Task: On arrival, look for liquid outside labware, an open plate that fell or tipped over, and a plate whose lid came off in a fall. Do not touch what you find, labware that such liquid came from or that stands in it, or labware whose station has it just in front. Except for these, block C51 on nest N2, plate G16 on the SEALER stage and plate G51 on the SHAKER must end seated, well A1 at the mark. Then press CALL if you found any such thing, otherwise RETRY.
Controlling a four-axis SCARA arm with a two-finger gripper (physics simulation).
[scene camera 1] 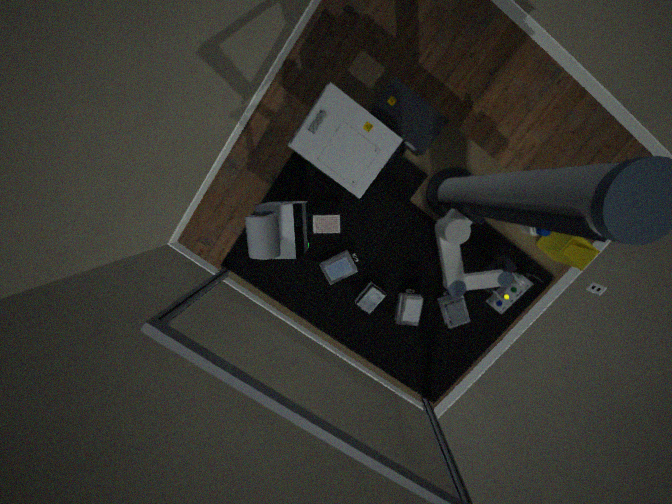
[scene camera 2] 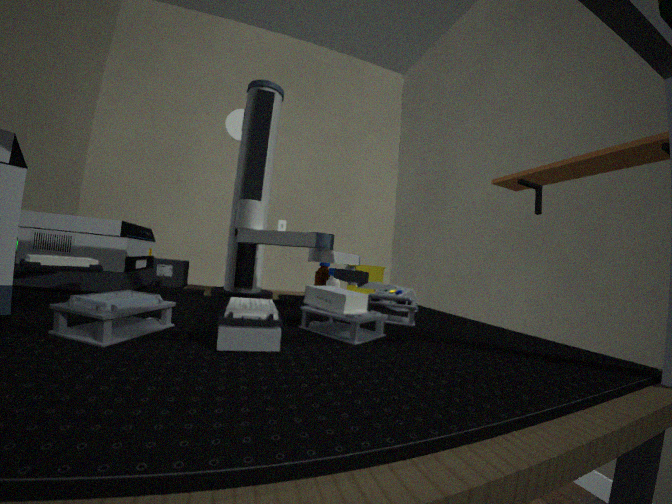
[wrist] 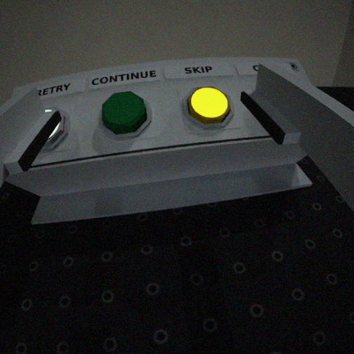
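My gripper (wrist: 147,87) is open and empty, in front of and above the button panel (scene camera 1: 496,308) (wrist: 165,145). The green CONTINUE button (wrist: 124,113) and the brightly lit yellow SKIP button (wrist: 209,103) (scene camera 1: 506,296) show between the fingers. The RETRY button is partly behind the left finger; the CALL label is partly behind the right. A blue button (scene camera 1: 498,303) shows from above. A pinkish plate (scene camera 1: 326,224) (scene camera 2: 62,261) lies by the white device. A bluish plate (scene camera 1: 339,266) (scene camera 2: 113,300), a white-topped piece (scene camera 1: 370,298) (scene camera 2: 252,307) and a white block (scene camera 1: 410,309) (scene camera 2: 336,299) sit on stations. Their names are unreadable; I cannot make out liquid.
Another grey station (scene camera 1: 454,310) stands beside the panel. A white device (scene camera 1: 264,235) and a large white instrument (scene camera 1: 347,141) stand farther off. The arm's column (scene camera 1: 521,198) (scene camera 2: 257,146) rises behind. A brown bottle (scene camera 2: 321,275) and yellow objects (scene camera 1: 569,249) are near the panel.
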